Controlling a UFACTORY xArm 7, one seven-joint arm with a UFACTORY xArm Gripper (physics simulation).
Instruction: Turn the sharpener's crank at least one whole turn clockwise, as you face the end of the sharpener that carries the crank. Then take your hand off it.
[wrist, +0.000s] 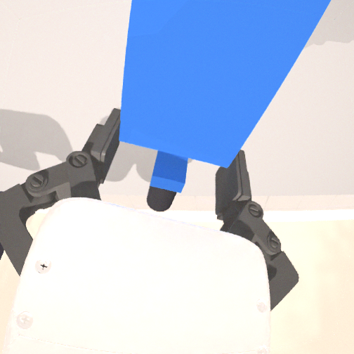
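Observation:
The blue sharpener (200, 75) fills the top middle of the wrist view, and its upper part runs out of the frame. The blue crank arm (169, 172) shows past its near end, with a dark rounded handle (161, 199) at the arm's lower tip. My gripper (174, 143) is shut on the sharpener, its fingers set wide at the left and right of the body's near end. The crank lies between the two fingers, apart from both pads. The white gripper housing hides what lies below the handle.
A pale grey surface (55, 75) lies around the sharpener, with soft shadows at the left and upper right. A white edge strip (310, 215) crosses below the fingers, with a cream-coloured area (320, 280) beyond it at the bottom right.

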